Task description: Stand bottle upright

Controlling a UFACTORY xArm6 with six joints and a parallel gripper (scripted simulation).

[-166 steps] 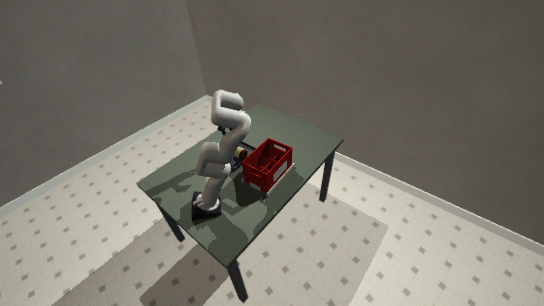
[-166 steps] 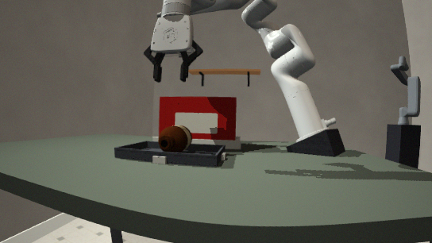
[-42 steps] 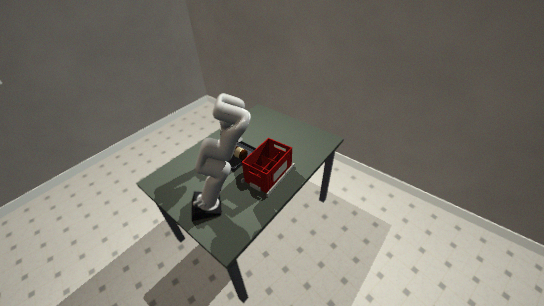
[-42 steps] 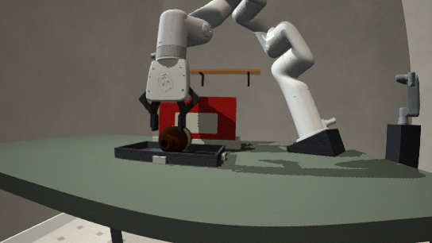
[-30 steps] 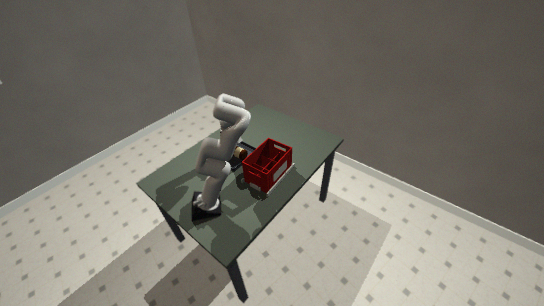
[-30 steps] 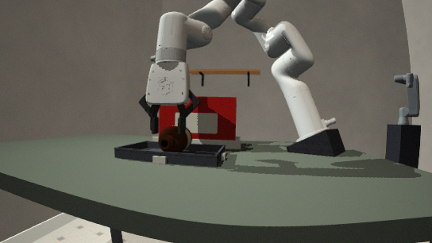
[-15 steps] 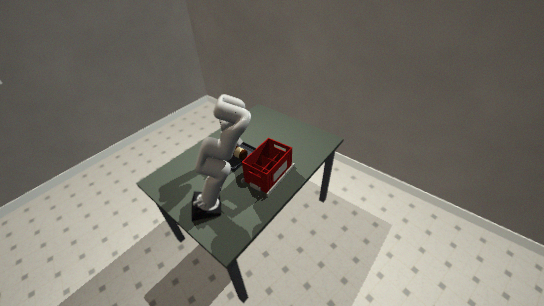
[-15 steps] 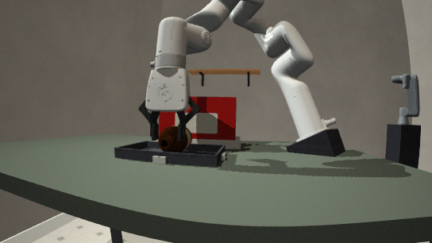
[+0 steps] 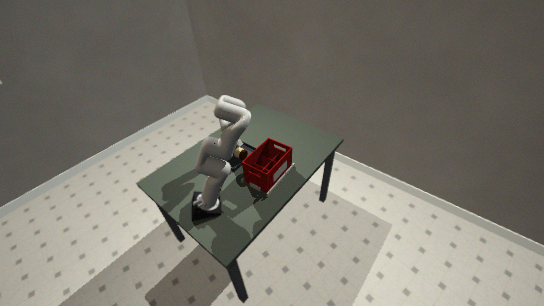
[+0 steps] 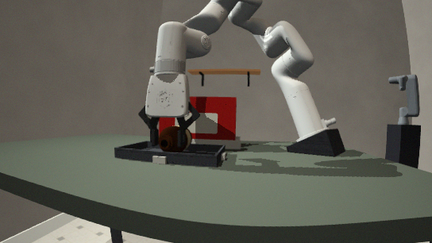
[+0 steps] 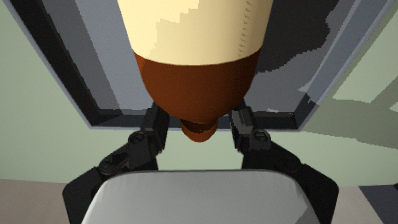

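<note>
My gripper is now 50 mm to the left of the brown bottle, 10 mm short of it and 10 mm above it. From my hand the other things lie so: dark tray 50 mm to the right, 40 mm below; crate 350 mm to the right, 30 mm above, 10 mm ahead.
</note>
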